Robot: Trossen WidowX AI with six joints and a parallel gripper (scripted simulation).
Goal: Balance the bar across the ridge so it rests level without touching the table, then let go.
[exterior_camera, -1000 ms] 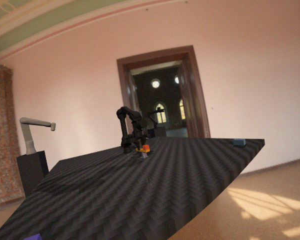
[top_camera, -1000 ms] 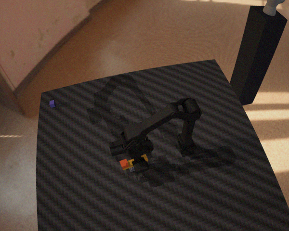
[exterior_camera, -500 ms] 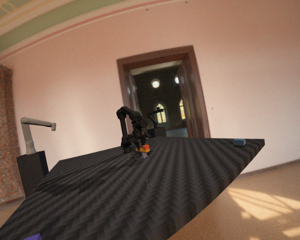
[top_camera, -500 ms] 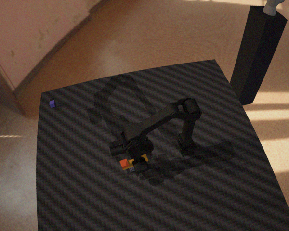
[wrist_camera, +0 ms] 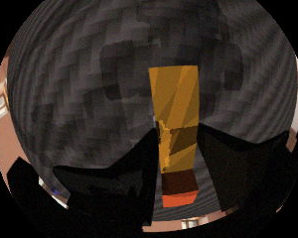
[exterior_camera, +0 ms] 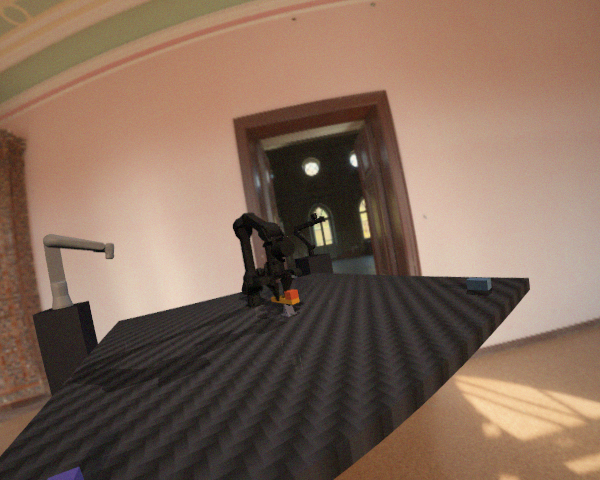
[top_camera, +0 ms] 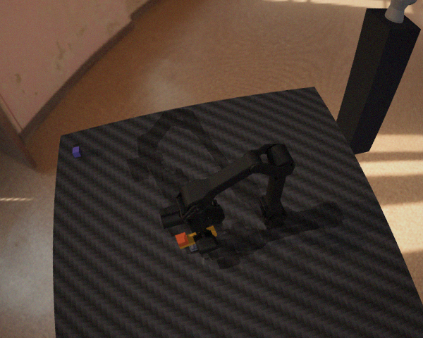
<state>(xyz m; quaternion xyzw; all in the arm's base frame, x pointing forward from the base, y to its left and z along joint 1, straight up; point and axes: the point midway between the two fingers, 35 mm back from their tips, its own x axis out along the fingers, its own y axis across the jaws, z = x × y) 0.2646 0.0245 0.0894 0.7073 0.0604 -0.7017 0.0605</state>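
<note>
The ridge lies 3 cm ahead of my gripper tip and 1 cm below it. The rest, counted from my gripper tip: small purple cube: 48 cm ahead, 52 cm to the right, 4 cm below; bar: 4 cm ahead, 1 cm to the left, 1 cm above; blue-grey block: 48 cm ahead, 48 cm to the left, 4 cm below.
</note>
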